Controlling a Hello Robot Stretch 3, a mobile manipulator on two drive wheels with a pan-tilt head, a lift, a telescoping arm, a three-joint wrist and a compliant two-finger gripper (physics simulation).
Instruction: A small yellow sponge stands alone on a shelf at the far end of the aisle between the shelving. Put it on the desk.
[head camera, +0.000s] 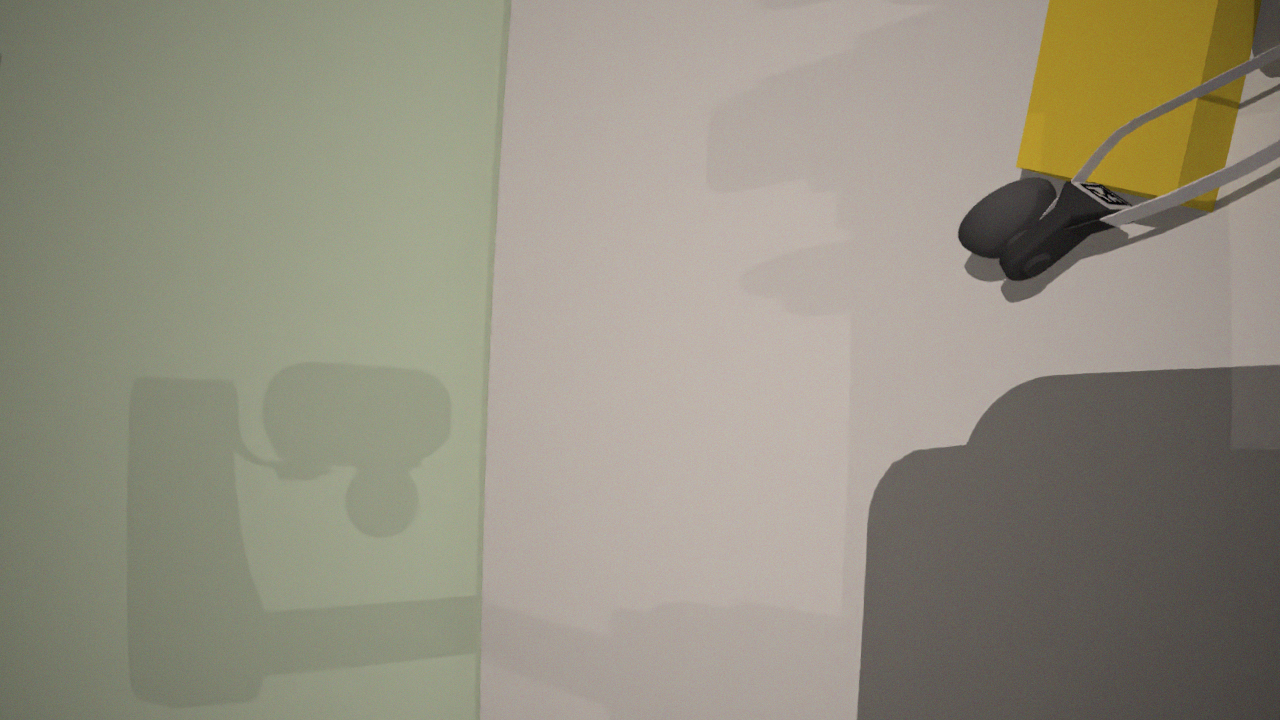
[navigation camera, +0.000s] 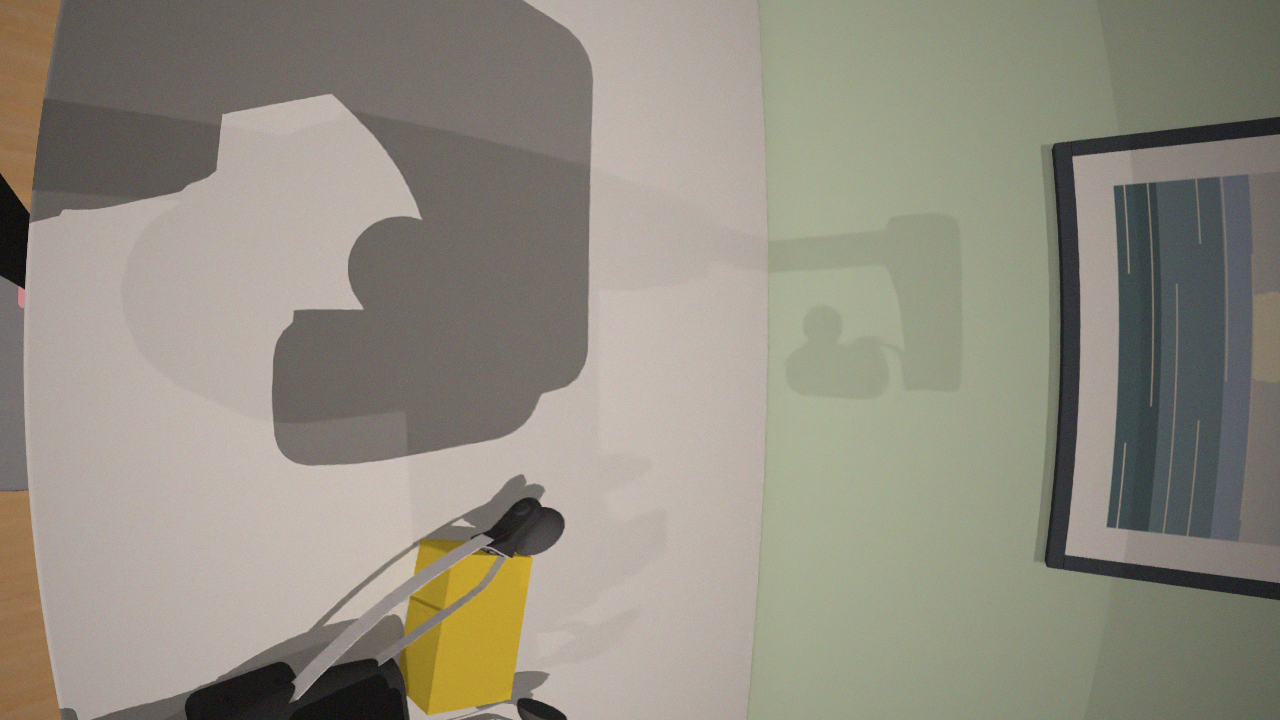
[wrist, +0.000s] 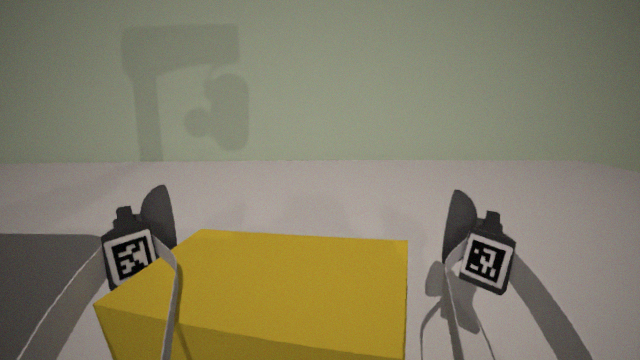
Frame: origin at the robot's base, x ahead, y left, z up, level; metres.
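Seen in the pictures: gripper, between the fingertips: (head camera: 966, 38) (navigation camera: 556, 618).
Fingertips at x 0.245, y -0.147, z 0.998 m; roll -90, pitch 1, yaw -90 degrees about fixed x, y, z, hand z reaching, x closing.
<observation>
A point is followed by its place in that frame.
The yellow sponge (head camera: 1118, 71) @(x 0.182, y -0.118, z 0.998 m) (navigation camera: 483, 626) @(x 0.181, y -0.125, z 0.998 m) (wrist: 300, 290) is a block resting on the pale desk top (head camera: 662, 376) @(x 0.499, y -0.016, z 0.950 m) (navigation camera: 680, 394) @(x 0.485, y 0.000, z 0.950 m) (wrist: 560, 200). My gripper (navigation camera: 539, 620) @(x 0.245, y -0.147, z 0.998 m) (wrist: 311, 214) @(x 0.245, y -0.147, z 0.998 m) is open, its fingers wide apart around the far part of the sponge. In the wrist view there is a gap between the sponge and the right fingertip; the left fingertip is close by the sponge's left side, and whether it touches is unclear. In the head camera view one fingertip shows beside the sponge's end; the other finger is out of view.
A green wall (head camera: 250, 179) @(x 0.770, y -0.162, z 1.152 m) (navigation camera: 895, 537) @(x 0.770, y -0.226, z 1.154 m) (wrist: 350, 75) rises behind the desk, with a framed picture (navigation camera: 1062, 358) @(x 0.751, y 0.043, z 1.358 m) on it. The robot's shadow falls across desk and wall. Wooden floor (navigation camera: 26, 582) @(x -0.171, y -0.369, z 0.000 m) shows past the desk's edge in the navigation view.
</observation>
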